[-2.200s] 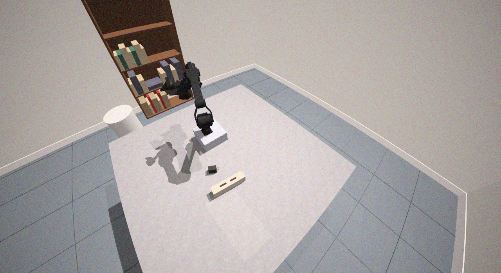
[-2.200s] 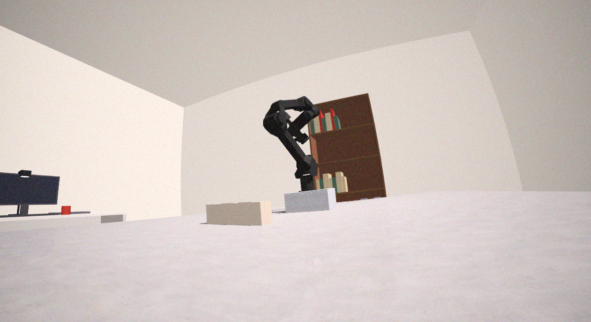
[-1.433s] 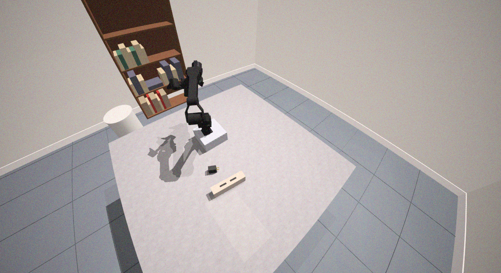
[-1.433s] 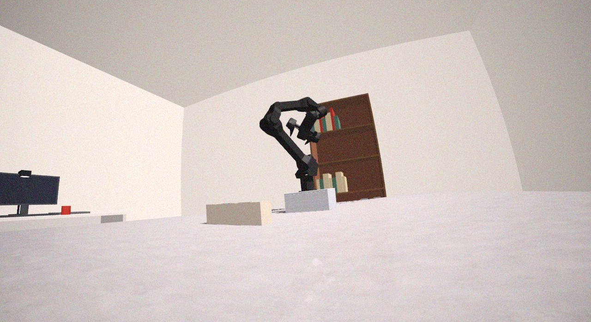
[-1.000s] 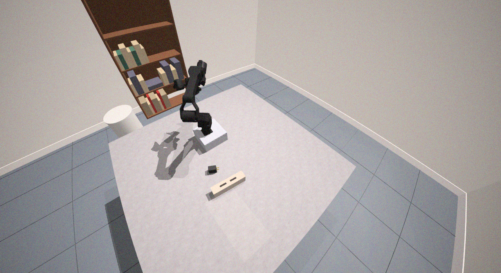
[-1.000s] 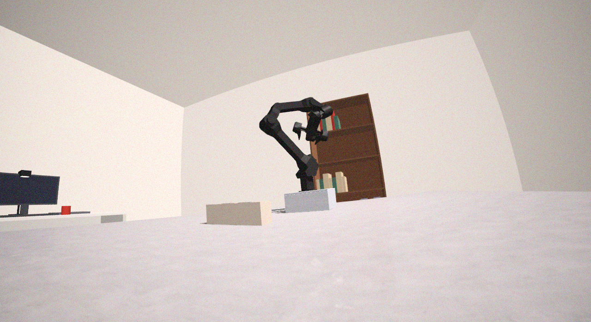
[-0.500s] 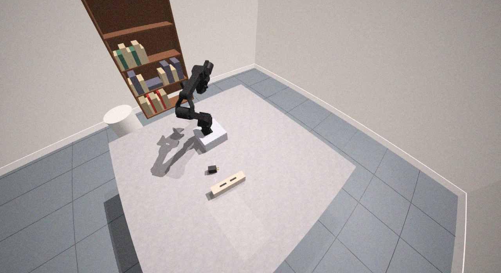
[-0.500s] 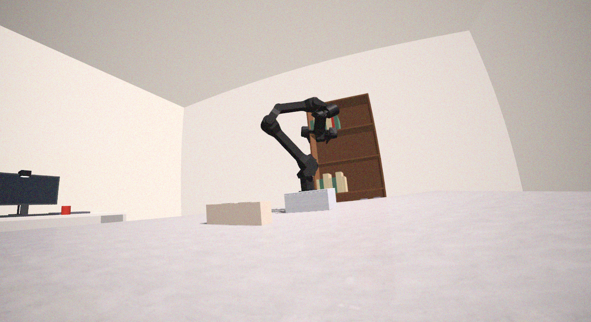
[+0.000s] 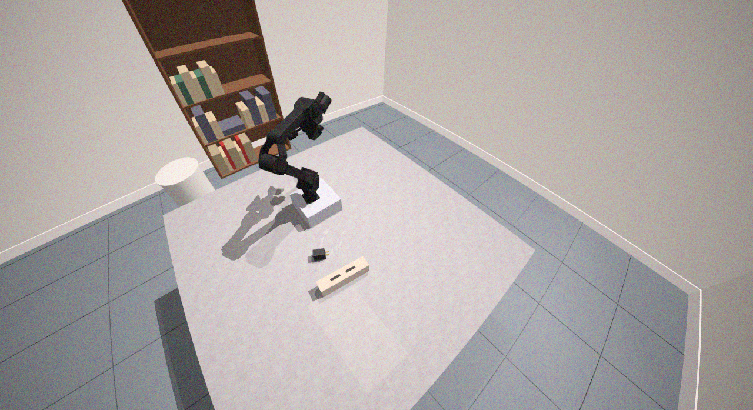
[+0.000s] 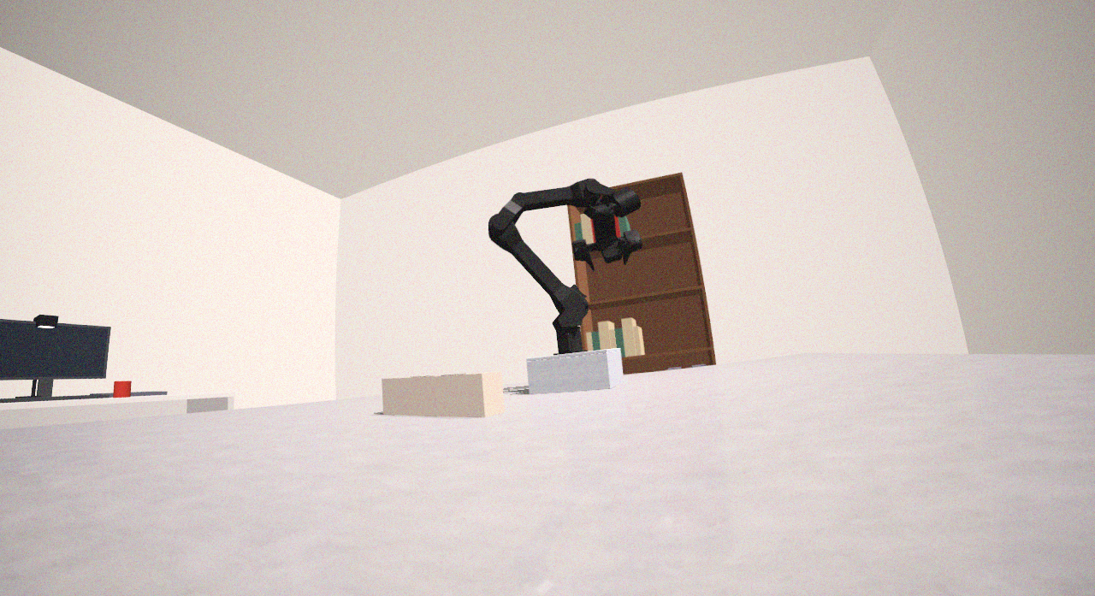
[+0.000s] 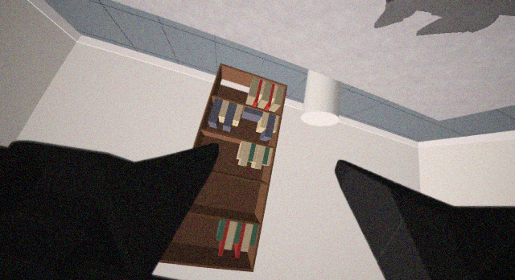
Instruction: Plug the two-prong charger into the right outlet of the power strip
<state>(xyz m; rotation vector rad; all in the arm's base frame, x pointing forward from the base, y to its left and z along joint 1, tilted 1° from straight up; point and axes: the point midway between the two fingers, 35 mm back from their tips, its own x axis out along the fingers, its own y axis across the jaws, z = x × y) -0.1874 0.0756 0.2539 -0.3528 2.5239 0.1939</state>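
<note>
Right now the two-prong charger is 47 cm ahead of my gripper tip, 30 cm below it and 15 cm to the right of it.
</note>
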